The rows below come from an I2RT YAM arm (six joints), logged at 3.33 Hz.
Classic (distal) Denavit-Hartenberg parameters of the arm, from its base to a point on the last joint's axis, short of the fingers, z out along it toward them. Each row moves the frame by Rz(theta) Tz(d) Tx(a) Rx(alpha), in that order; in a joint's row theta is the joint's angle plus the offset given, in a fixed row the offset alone. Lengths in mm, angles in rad.
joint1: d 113.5; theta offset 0; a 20; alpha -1.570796
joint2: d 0; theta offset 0; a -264; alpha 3.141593
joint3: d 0; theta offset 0.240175; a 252.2; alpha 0
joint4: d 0; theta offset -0.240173; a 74; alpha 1.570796
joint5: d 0; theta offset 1.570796; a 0; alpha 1.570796
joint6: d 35.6; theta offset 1.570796; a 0; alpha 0
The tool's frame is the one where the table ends.
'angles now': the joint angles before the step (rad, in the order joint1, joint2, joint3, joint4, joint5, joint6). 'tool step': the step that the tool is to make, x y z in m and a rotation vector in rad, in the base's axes. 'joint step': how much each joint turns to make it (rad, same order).
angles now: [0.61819, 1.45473, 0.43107, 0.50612, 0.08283, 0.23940]
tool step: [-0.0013, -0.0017, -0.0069, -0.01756, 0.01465, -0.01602]
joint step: [-0.00016, 0.01790, -0.01232, 0.00783, 0.01663, 0.00298]
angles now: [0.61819, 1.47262, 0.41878, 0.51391, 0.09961, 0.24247]
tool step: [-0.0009, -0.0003, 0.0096, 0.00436, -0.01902, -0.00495]
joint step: [0.00245, -0.04247, 0.00919, -0.03336, 0.01017, -0.00273]
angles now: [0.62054, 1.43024, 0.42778, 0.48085, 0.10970, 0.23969]
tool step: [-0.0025, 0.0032, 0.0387, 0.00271, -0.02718, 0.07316]
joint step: [0.00884, -0.13613, 0.08198, -0.19080, -0.04954, -0.04341]
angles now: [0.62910, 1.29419, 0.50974, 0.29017, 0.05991, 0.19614]
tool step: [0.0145, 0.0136, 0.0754, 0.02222, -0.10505, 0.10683]
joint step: [-0.00121, -0.05591, 0.24563, -0.20162, -0.07874, -0.08594]
